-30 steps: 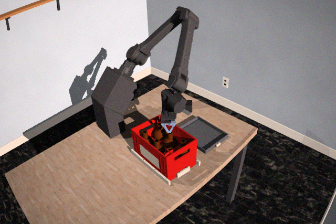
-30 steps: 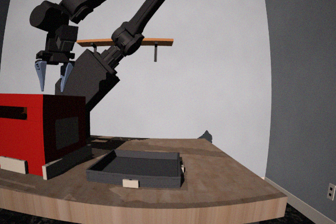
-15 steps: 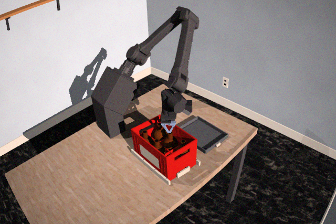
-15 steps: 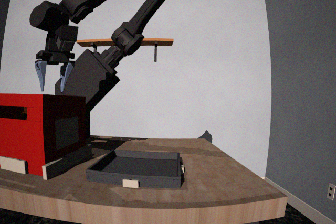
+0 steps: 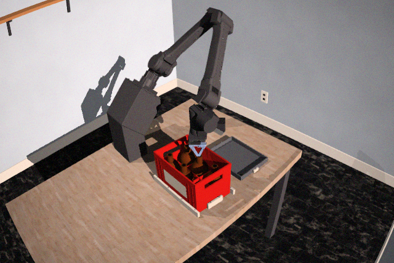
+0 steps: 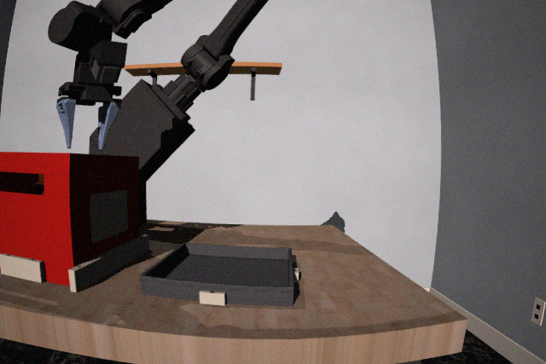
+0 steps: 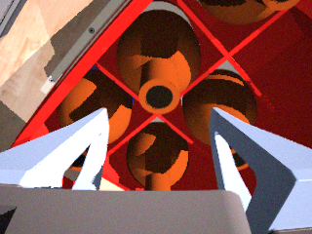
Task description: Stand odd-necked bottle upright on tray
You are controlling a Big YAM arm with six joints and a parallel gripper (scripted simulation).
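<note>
My gripper is now 4 cm to the left of the red crate and 11 cm above it. The rest, counted from my hand: dark grey tray 1 cm ahead, 23 cm to the left, 18 cm below.
</note>
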